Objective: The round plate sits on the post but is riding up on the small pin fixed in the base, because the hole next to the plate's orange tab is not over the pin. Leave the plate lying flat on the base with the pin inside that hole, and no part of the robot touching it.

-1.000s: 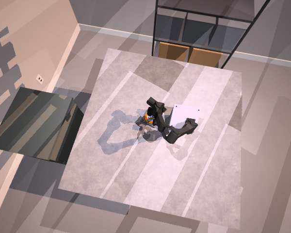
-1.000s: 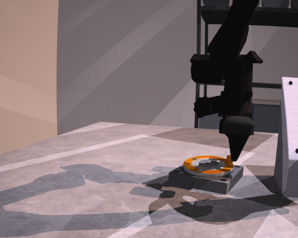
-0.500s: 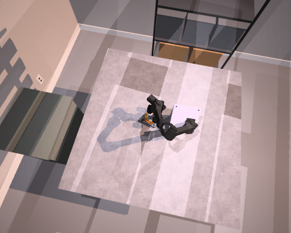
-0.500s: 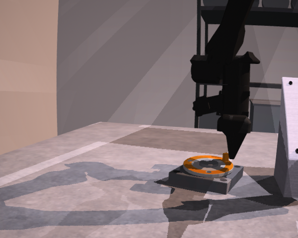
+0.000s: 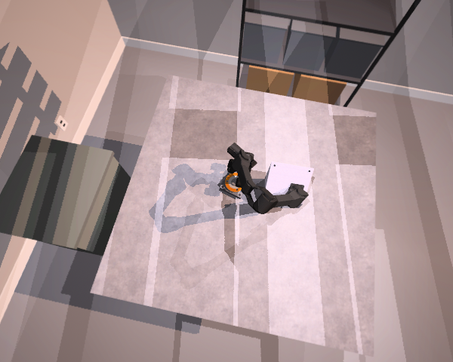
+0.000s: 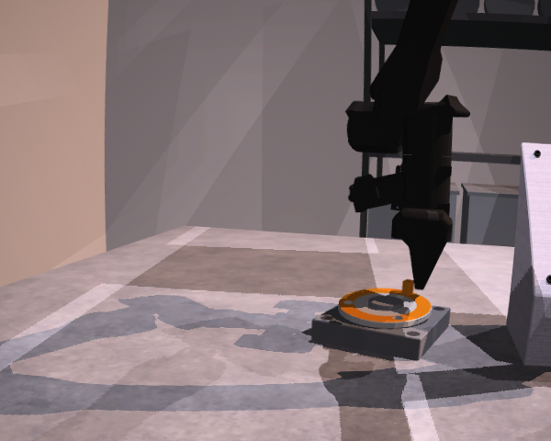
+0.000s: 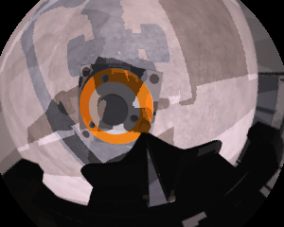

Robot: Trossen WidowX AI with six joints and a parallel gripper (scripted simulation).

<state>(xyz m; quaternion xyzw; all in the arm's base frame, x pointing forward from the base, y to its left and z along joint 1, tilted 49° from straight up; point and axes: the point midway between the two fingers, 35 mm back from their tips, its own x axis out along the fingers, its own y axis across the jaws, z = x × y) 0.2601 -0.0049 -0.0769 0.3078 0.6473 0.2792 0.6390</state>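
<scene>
The square base lies 4 cm ahead of my gripper tip, 4 cm to the left of it and 2 cm below it.
</scene>
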